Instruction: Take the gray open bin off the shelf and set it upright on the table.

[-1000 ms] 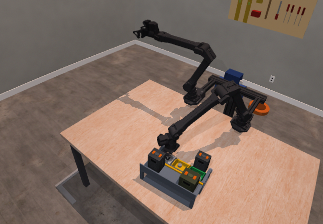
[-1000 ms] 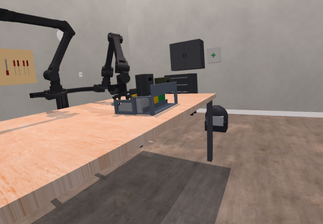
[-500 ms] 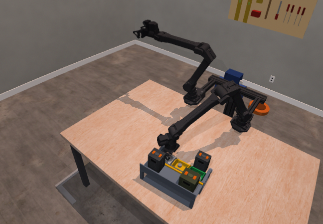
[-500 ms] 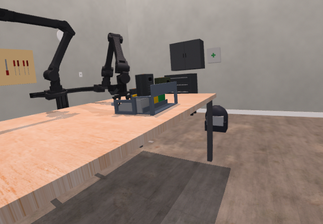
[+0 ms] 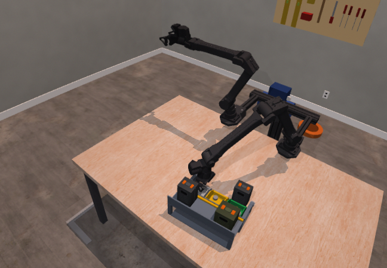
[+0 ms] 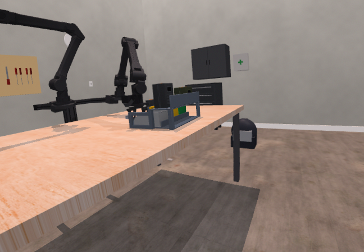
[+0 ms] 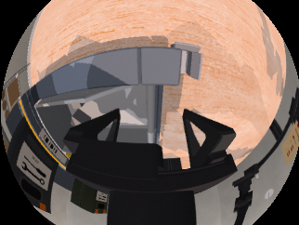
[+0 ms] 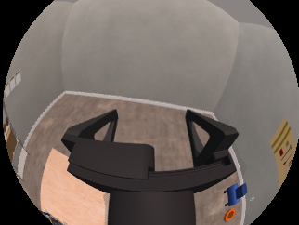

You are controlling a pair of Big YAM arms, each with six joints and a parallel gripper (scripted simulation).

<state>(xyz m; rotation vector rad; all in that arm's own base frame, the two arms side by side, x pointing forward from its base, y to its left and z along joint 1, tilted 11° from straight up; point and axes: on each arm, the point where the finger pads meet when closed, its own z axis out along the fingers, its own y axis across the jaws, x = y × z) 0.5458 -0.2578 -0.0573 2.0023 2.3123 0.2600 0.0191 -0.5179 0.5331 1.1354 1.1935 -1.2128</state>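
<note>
My left hand is 80 mm short of the gray open bin, 10 mm to the right of it and 10 mm below it. Round my left hand: yellow bin (120 mm to the left, 60 mm ahead, 10 mm above); gray shelf (130 mm to the left, 90 mm ahead, 30 mm above); green bin (230 mm to the left, 50 mm ahead, 10 mm above).
</note>
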